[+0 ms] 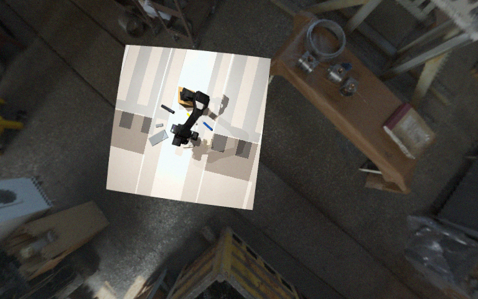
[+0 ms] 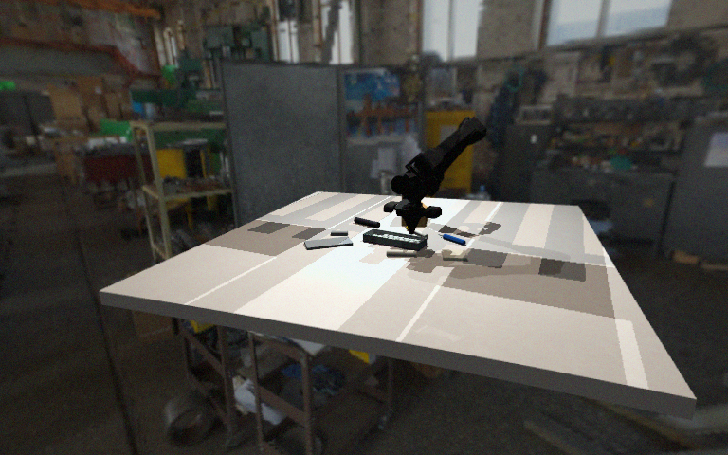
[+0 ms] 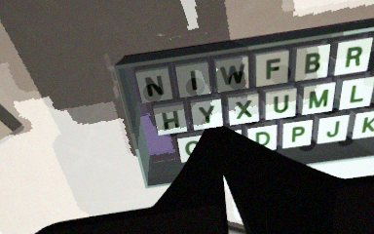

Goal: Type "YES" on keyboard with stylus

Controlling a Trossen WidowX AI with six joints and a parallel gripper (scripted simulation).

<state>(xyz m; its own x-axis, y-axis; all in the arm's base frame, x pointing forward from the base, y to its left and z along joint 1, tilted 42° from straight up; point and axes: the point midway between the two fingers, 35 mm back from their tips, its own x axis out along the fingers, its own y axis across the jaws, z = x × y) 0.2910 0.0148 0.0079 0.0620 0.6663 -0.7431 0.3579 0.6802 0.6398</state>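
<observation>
The blue pen lies 9 cm behind my gripper tip, 12 cm to the left of it and 3 cm below it. From my gripper tip the other things lie so: grey flat plate (1 cm ahead, 29 cm to the right, 4 cm below); then yellow-tipped stylus (14 cm behind, 3 cm below); then pale pad (8 cm ahead, 14 cm to the left, 4 cm below).
</observation>
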